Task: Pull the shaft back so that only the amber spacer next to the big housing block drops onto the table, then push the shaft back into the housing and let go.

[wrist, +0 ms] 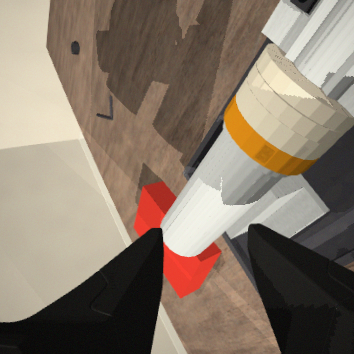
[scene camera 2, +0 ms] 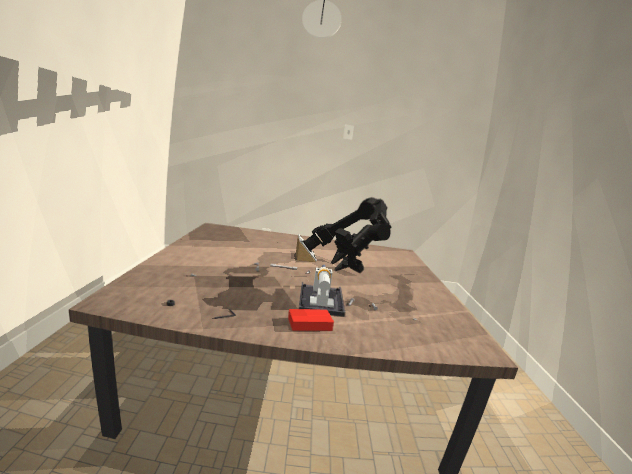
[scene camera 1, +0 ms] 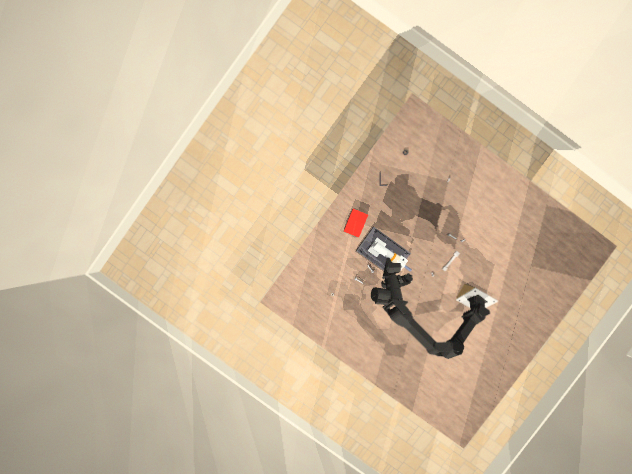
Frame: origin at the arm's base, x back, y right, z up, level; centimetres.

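Where they show: gripper, between the fingertips: (wrist: 205, 236) (scene camera 2: 333, 266) (scene camera 1: 387, 259); arm's base, origin of its link: (scene camera 2: 307, 246) (scene camera 1: 477, 300).
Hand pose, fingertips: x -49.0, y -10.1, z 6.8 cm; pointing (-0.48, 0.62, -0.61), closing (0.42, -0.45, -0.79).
Things, the pixels of their top centre, and the offset from my fingertips. "spot": a spot on its surface instead.
- white shaft, a spot on its surface: (scene camera 2: 318, 278) spot: dx +1.9, dy +4.5, dz -5.6 cm
- amber ring, centre of its top: (wrist: 240, 132) (scene camera 2: 325, 269) (scene camera 1: 393, 257) dx +2.5, dy +2.6, dz -2.3 cm
- red block, centre of its top: (wrist: 160, 241) (scene camera 2: 311, 315) (scene camera 1: 356, 223) dx -20.6, dy +6.1, dz -9.4 cm
- hex key, centre of its top: (wrist: 102, 106) (scene camera 2: 223, 313) (scene camera 1: 383, 179) dx -22.2, dy +32.2, dz -12.0 cm
- black nut, centre of its top: (wrist: 72, 47) (scene camera 2: 170, 301) (scene camera 1: 406, 152) dx -21.0, dy +49.3, dz -11.4 cm
- wrench, centre of its top: (scene camera 2: 283, 265) (scene camera 1: 451, 261) dx +29.6, dy +18.9, dz -11.7 cm
The white shaft (scene camera 2: 323, 281) (wrist: 205, 215) points out from the light grey housing block (wrist: 325, 32) above a dark tray (scene camera 1: 391, 239) (scene camera 2: 305, 302). An amber ring (scene camera 1: 393, 257) (scene camera 2: 323, 270) (wrist: 270, 151) sits around the shaft, against cream discs (wrist: 295, 107) on its housing side. My gripper (scene camera 1: 392, 262) (scene camera 2: 336, 265) (wrist: 205, 236) is partly open and empty. In the wrist view its fingertips appear on either side of the shaft's free end, the left tip overlapping its edge; the depth gap is unclear. The arm hides part of the housing in scene camera 1.
A red block (scene camera 1: 355, 222) (scene camera 2: 310, 320) (wrist: 182, 276) lies beyond the tray. A hex key (scene camera 1: 380, 181) (scene camera 2: 224, 315) (wrist: 107, 111), a black nut (scene camera 1: 405, 151) (scene camera 2: 170, 302) (wrist: 75, 48), a wrench (scene camera 1: 451, 260) (scene camera 2: 283, 266) and small screws (scene camera 1: 359, 279) lie on the table.
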